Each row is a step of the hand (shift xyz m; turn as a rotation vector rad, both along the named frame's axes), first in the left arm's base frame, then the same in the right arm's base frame.
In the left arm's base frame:
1: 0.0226 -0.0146 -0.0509 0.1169 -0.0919 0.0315
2: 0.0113 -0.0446 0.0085 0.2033 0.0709 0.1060
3: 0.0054 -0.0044 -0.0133 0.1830 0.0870 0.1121
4: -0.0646 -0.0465 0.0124 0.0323 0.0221 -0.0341
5: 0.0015 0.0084 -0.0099 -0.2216 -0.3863 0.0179
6: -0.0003 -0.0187 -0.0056 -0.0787 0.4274 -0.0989
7: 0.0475 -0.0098 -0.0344 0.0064 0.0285 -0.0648
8: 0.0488 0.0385 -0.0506 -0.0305 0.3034 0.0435
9: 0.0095 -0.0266 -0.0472 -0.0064 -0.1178 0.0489
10: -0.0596 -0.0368 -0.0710 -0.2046 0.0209 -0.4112
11: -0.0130 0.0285 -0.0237 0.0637 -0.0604 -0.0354
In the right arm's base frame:
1: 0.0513 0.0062 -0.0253 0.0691 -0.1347 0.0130
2: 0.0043 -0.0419 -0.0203 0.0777 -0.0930 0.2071
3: 0.0131 0.0014 -0.0073 0.0579 -0.0756 0.2111
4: -0.0546 -0.0122 -0.0580 0.0460 0.0199 0.0135
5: 0.0074 0.0107 0.0013 -0.1627 -0.1942 -0.3667
6: 0.0042 -0.0106 -0.0159 -0.0078 0.3981 0.2002
7: 0.0586 -0.0098 -0.0007 0.0470 0.0521 -0.0114
8: 0.0687 0.0333 0.0244 -0.0627 0.2117 0.2148
9: 0.0396 0.0013 -0.0382 -0.0332 -0.1088 -0.0580
10: 0.0045 0.0366 -0.0927 0.1220 0.3211 -0.3056
11: 0.0051 0.0389 0.0004 0.0732 -0.0533 -0.0276

